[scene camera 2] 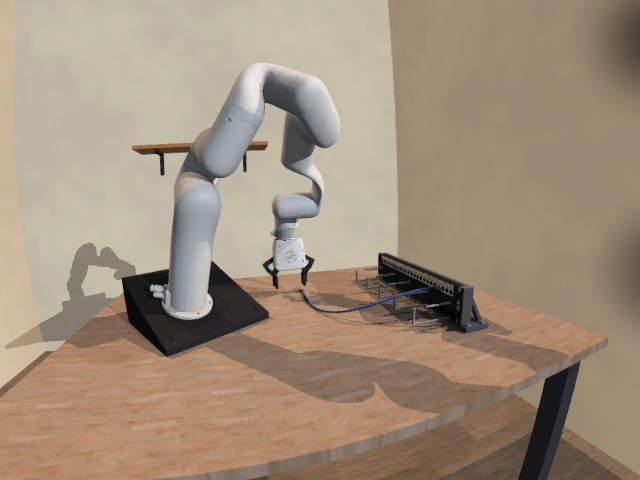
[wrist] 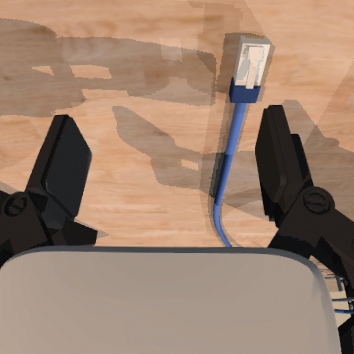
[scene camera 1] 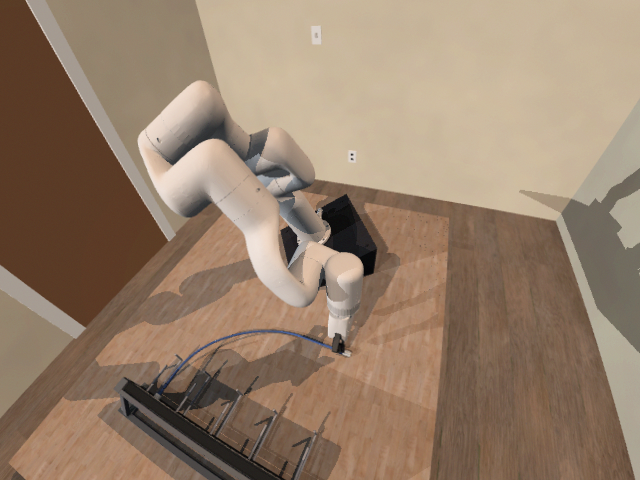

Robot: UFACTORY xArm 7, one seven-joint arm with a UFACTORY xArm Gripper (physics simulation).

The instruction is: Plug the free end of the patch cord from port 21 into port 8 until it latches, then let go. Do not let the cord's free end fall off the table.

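Frame: origin at the arm's base, x left, y back, z up, level; metres.
Seen in the pictures: gripper, between the fingertips: [scene camera 2: 290,286] [wrist: 167,129] [scene camera 1: 343,334]; arm's base, origin of its link: [scene camera 2: 187,303] [scene camera 1: 314,235].
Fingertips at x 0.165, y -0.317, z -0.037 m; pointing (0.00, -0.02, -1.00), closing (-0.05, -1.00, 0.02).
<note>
Pixels of each thing's top centre, then the offset from my fingertips to it. Level surfaces: height alone.
- black patch panel, centre of its top: [scene camera 1: 206,423] [scene camera 2: 405,266] dx -0.223, dy -0.289, dz +0.077 m
- clear plug, centre of its top: [wrist: 250,82] [scene camera 1: 344,351] [scene camera 2: 300,287] dx +0.013, dy -0.039, dz -0.013 m
- wooden table, height of its surface: dz -0.024 m
The blue patch cord [scene camera 1: 258,331] [scene camera 2: 336,311] [wrist: 232,140] curves over the table from the black patch panel [scene camera 1: 180,426] [scene camera 2: 467,307], entering it near the left end in scene camera 1. Its free end has a clear plug [scene camera 1: 346,353] [scene camera 2: 301,290] [wrist: 251,62] with a dark blue collar, its latch tab facing the wrist camera. My gripper [scene camera 2: 290,285] [wrist: 167,129] is open wide and empty above the table. In the wrist view the cord runs between the fingers, nearer the right one, and the plug shows beyond the fingertips. Port numbers cannot be read.
Several grey metal hooks [scene camera 1: 263,436] [scene camera 2: 413,316] stick out from the panel's port side toward the arm. The black wedge-shaped base [scene camera 1: 356,232] [scene camera 2: 232,330] stands under the arm. The wooden table [scene camera 1: 392,382] [scene camera 2: 206,413] ends at a front edge in scene camera 2.
</note>
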